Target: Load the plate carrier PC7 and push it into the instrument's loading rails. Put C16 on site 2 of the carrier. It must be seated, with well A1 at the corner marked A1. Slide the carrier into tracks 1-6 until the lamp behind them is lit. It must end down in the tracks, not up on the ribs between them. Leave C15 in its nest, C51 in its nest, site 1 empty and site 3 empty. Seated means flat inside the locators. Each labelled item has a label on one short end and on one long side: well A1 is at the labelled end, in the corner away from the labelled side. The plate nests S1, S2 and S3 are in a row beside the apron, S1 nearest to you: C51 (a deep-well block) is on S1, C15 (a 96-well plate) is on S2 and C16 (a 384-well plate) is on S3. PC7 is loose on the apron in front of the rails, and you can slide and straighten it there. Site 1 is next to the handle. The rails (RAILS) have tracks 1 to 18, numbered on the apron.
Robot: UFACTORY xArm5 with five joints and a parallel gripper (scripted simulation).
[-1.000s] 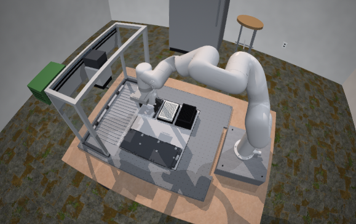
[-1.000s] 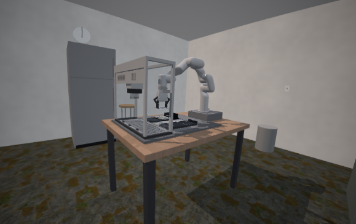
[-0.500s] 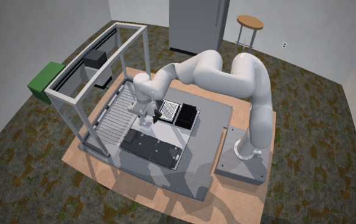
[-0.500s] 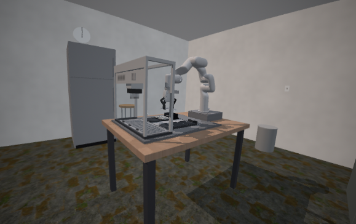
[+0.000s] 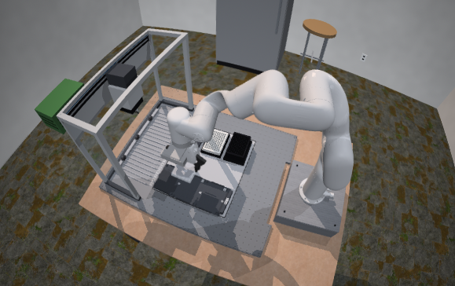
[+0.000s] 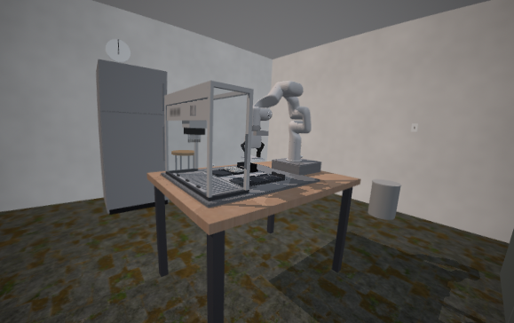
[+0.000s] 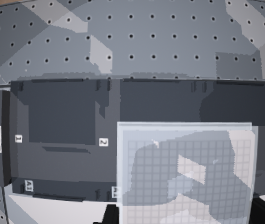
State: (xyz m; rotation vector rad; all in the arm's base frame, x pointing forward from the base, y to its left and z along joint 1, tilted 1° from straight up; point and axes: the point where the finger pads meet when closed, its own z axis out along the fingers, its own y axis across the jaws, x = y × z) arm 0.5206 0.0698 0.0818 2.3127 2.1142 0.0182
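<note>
The plate carrier PC7 is 20 mm behind my hand, 40 mm to the left of it and 120 mm below it. Also, from my hand: frame post (190 mm ahead, 170 mm to the left, 110 mm above); then black deep-well block (150 mm behind, 220 mm to the right, 110 mm below).
</note>
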